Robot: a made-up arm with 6 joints. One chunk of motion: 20 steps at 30 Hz.
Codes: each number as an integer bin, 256 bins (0 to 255) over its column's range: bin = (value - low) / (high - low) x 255, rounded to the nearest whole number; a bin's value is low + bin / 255 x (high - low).
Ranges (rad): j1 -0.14..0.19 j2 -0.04..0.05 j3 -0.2..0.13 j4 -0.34..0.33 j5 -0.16..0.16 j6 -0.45..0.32
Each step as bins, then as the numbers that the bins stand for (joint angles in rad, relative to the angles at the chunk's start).
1 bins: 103 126 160 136 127 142
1 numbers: -0.0067 0.0045 0.0071 0.0173 -0.0006 -0.0212
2 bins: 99 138 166 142 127 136
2 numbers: -0.0119 0.0087 0.0148 0.0331 -0.0006 -0.0393
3 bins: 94 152 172 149 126 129
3 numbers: -0.0184 0.0136 0.0226 0.0515 -0.0019 -0.0605
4 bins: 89 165 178 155 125 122
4 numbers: -0.0248 0.0182 0.0304 0.0673 -0.0031 -0.0816
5 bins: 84 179 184 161 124 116
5 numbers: -0.0313 0.0232 0.0381 0.0830 -0.0044 -0.0997
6 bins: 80 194 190 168 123 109
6 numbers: -0.0365 0.0285 0.0459 0.1014 -0.0056 -0.1209
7 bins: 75 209 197 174 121 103
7 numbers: -0.0429 0.0338 0.0549 0.1172 -0.0082 -0.1390
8 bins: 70 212 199 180 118 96
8 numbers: -0.0494 0.0348 0.0575 0.1329 -0.0119 -0.1601
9 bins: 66 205 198 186 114 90
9 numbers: -0.0546 0.0324 0.0562 0.1487 -0.0169 -0.1782
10 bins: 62 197 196 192 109 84
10 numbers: -0.0598 0.0295 0.0536 0.1645 -0.0232 -0.1964
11 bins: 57 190 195 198 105 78
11 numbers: -0.0662 0.0271 0.0524 0.1802 -0.0282 -0.2145
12 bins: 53 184 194 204 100 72
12 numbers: -0.0714 0.0249 0.0511 0.1960 -0.0345 -0.2326
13 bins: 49 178 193 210 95 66
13 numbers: -0.0766 0.0228 0.0498 0.2118 -0.0408 -0.2507
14 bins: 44 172 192 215 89 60
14 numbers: -0.0831 0.0207 0.0485 0.2249 -0.0483 -0.2688
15 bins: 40 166 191 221 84 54
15 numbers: -0.0882 0.0186 0.0472 0.2407 -0.0546 -0.2869
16 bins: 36 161 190 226 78 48
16 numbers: -0.0934 0.0168 0.0459 0.2538 -0.0621 -0.3051
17 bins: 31 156 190 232 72 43
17 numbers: -0.0999 0.0151 0.0459 0.2696 -0.0696 -0.3202
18 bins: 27 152 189 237 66 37
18 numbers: -0.1051 0.0136 0.0446 0.2827 -0.0772 -0.3383
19 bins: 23 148 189 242 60 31
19 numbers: -0.1102 0.0122 0.0446 0.2958 -0.0847 -0.3564
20 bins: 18 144 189 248 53 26
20 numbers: -0.1167 0.0108 0.0446 0.3116 -0.0935 -0.3715
